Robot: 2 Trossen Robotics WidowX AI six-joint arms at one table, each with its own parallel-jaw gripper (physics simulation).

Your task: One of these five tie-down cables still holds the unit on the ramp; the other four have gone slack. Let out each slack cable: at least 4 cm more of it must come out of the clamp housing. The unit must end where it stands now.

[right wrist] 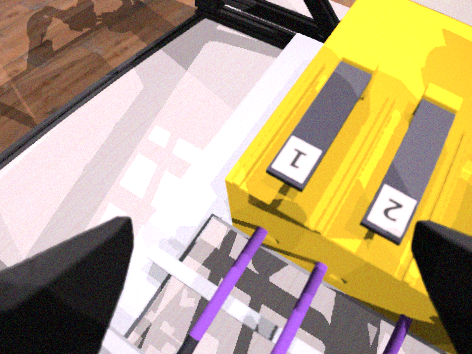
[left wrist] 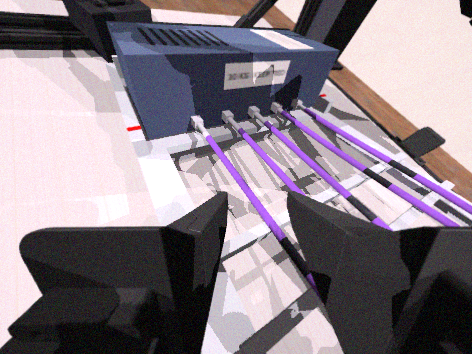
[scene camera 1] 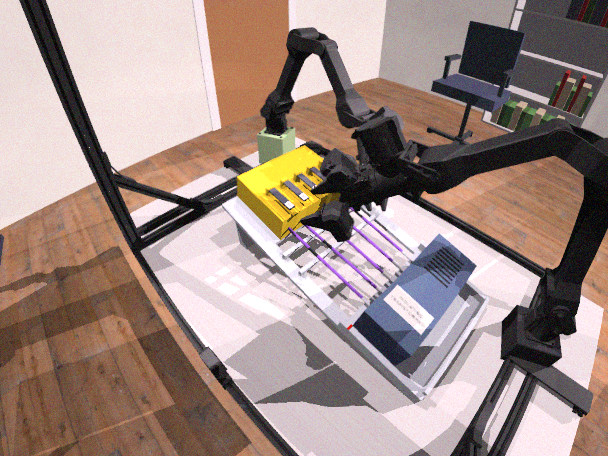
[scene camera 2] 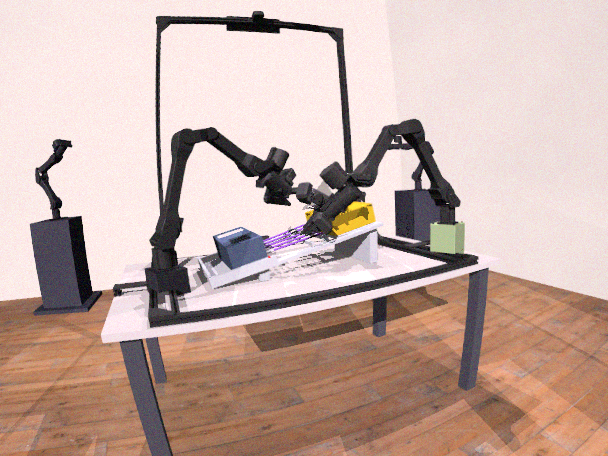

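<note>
A blue unit (scene camera 1: 420, 299) (scene camera 2: 239, 246) (left wrist: 199, 81) sits at the low end of the white ramp (scene camera 1: 266, 242). Five purple cables (scene camera 1: 326, 263) (left wrist: 226, 161) (right wrist: 224, 288) run from it up to the yellow clamp housing (scene camera 1: 266, 190) (scene camera 2: 356, 214) (right wrist: 340, 197), which has numbered grey levers (right wrist: 319, 119) on top. My left gripper (left wrist: 257, 198) (scene camera 2: 317, 225) is partly open low over the ramp, its fingers straddling the leftmost cable without pinching it. My right gripper (scene camera 1: 308, 205) (scene camera 2: 302, 192) is wide open and empty at the housing's front edge.
The arms cross over the ramp's upper half. A green pedestal (scene camera 1: 276, 144) (scene camera 2: 447, 237) carries the left arm's base behind the housing. A black frame rail (scene camera 1: 212, 362) edges the table. A red mark (scene camera 1: 349, 327) lies at the unit's corner. An office chair (scene camera 1: 479, 72) stands off the table.
</note>
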